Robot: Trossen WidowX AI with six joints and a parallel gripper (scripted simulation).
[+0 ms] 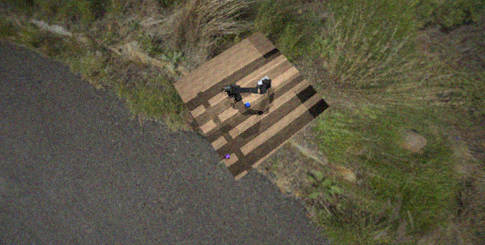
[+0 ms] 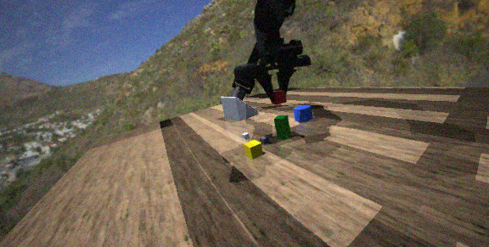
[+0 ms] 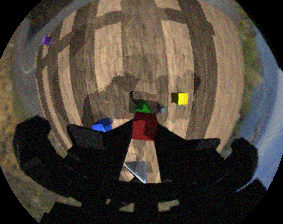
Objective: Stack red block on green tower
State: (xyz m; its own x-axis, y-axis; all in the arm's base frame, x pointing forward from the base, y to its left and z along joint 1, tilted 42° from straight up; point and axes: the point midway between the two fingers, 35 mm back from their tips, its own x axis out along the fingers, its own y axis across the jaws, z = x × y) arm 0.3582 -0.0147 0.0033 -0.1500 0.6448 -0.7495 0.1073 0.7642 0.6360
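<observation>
Now: gripper tip 11 cm to the left of the yellow cube, 9 cm above it and 3 cm short of it. From my gripper tip the other things lie so: red block: 1 cm above; purple block: 49 cm to the left, 38 cm ahead, 8 cm below; blue cube: 13 cm to the left, 8 cm below, 6 cm behind.
</observation>
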